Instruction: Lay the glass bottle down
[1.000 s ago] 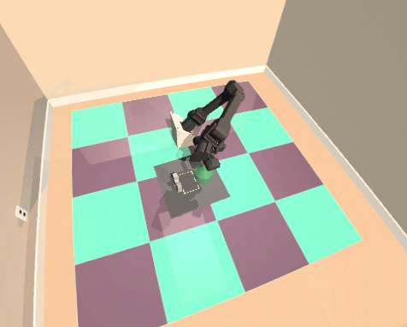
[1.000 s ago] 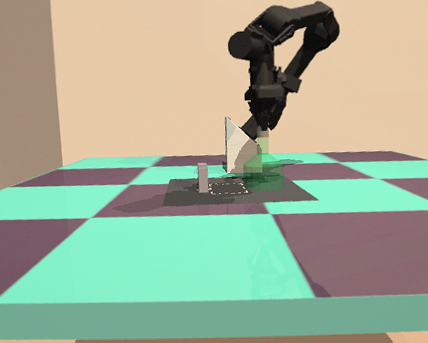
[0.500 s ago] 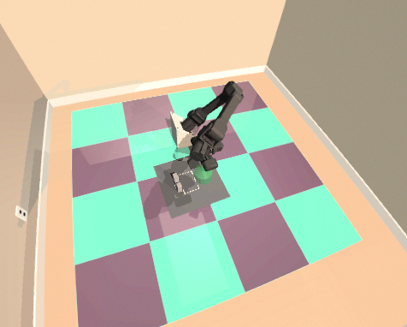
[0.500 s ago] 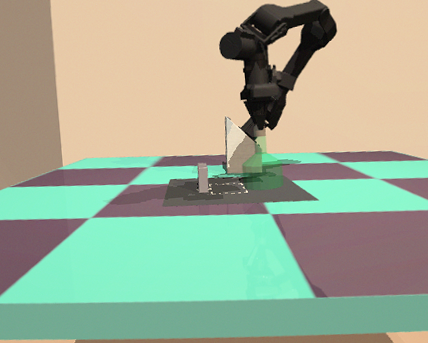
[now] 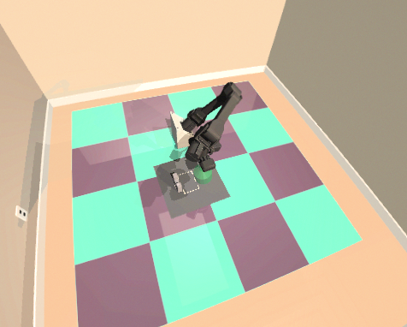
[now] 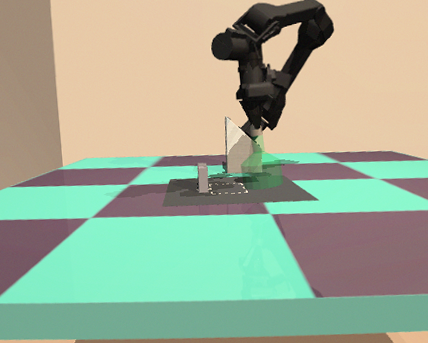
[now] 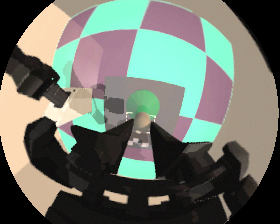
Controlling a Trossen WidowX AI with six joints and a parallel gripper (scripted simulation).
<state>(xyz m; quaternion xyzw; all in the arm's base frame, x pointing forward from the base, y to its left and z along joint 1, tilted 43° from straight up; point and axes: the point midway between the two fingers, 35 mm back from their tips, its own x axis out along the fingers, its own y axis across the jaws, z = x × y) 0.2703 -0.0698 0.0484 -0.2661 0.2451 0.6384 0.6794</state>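
My gripper tip is now 5 cm above the green glass bottle. From my gripper tip the other things lie so: dark grey mat: 6 cm to the right, 14 cm below.
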